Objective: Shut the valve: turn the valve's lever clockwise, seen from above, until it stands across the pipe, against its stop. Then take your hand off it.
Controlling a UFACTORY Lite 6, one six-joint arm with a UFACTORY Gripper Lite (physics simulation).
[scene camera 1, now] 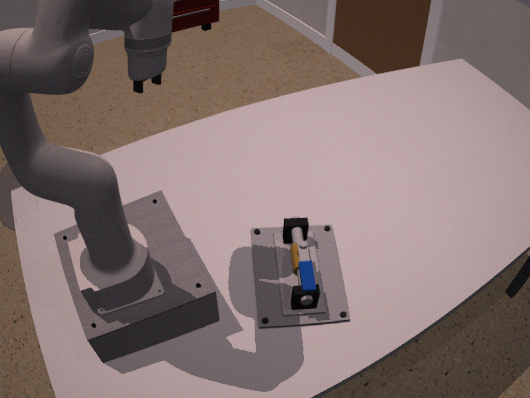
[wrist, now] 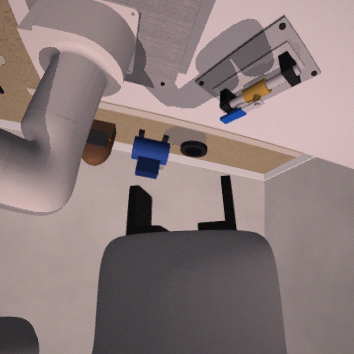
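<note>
The valve's blue lever (scene camera 1: 307,275) (wrist: 233,116) lies lengthwise along the pipe (scene camera 1: 297,234) (wrist: 275,81), its blue end near one black bracket (scene camera 1: 312,298) (wrist: 226,99). The yellow valve body (scene camera 1: 295,258) (wrist: 256,91) sits in the middle of the pipe. The valve stands on a grey plate (scene camera 1: 265,300) (wrist: 303,56) on the table. My gripper (scene camera 1: 147,86) (wrist: 183,182) is open, with nothing between its fingers. It hangs high up and well away from the lever, beyond the table's far left edge in the scene view.
The arm's metal base block (scene camera 1: 172,240) (wrist: 172,30) stands on the white table (scene camera 1: 400,165) (wrist: 330,120), left of the valve plate in the scene view. In the wrist view a brown object (wrist: 97,152), a blue object (wrist: 151,151) and a black ring (wrist: 184,149) show beyond the table edge.
</note>
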